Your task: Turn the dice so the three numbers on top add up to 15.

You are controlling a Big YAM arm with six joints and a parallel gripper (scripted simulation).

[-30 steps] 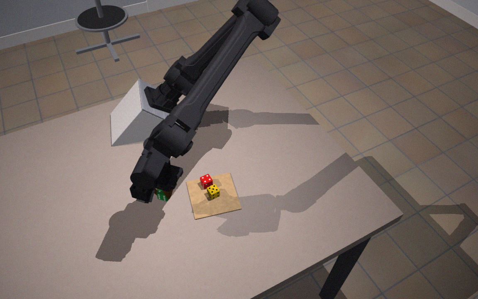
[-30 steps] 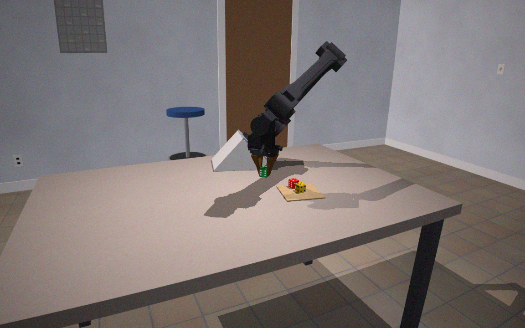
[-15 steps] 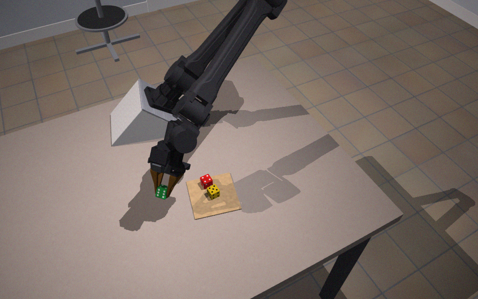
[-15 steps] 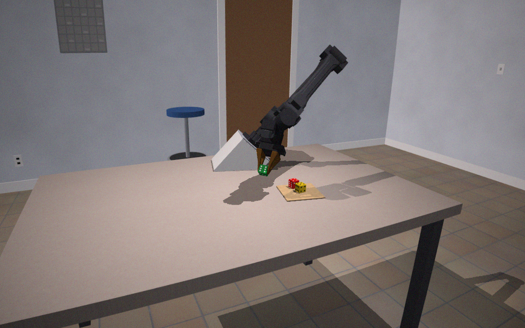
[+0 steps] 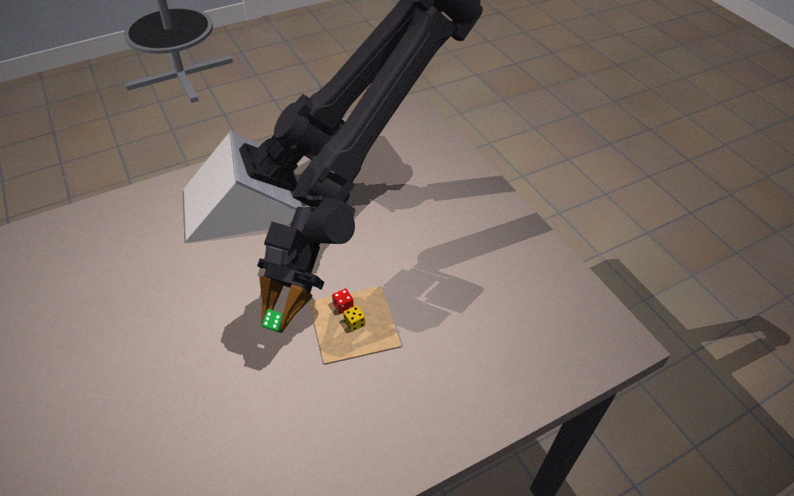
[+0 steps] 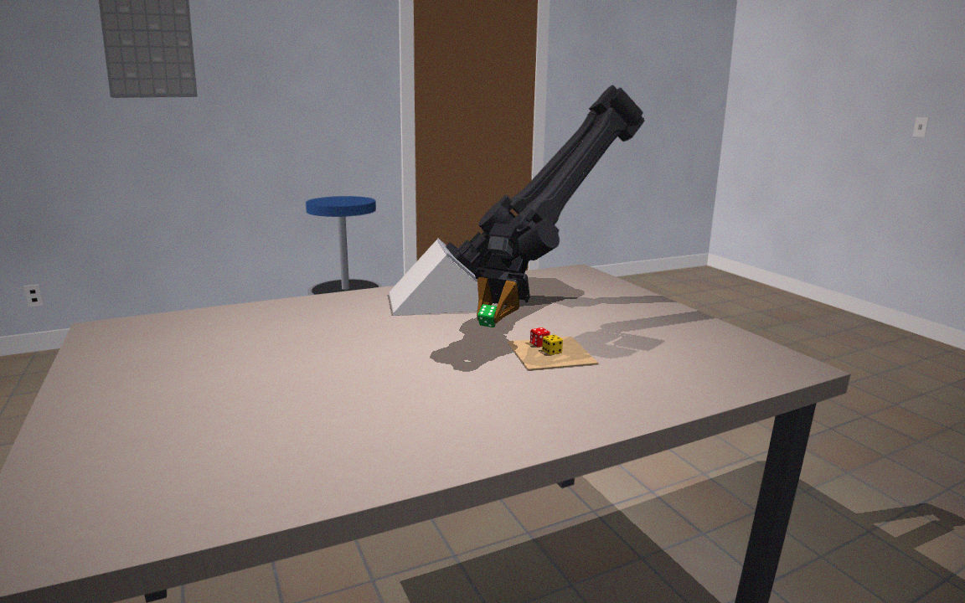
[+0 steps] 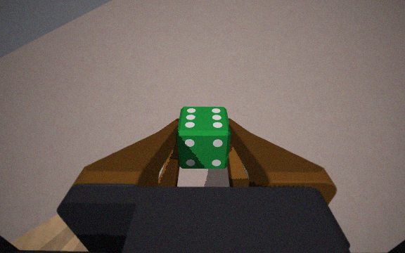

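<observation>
Now: hand 60 mm past the red die, 140 mm to the right of it and 80 mm above it. Also, from my hand: yellow die 10 mm behind, 140 mm to the left, 80 mm below; tan mat 10 mm behind, 140 mm to the left, 100 mm below; green die right at my hand.
</observation>
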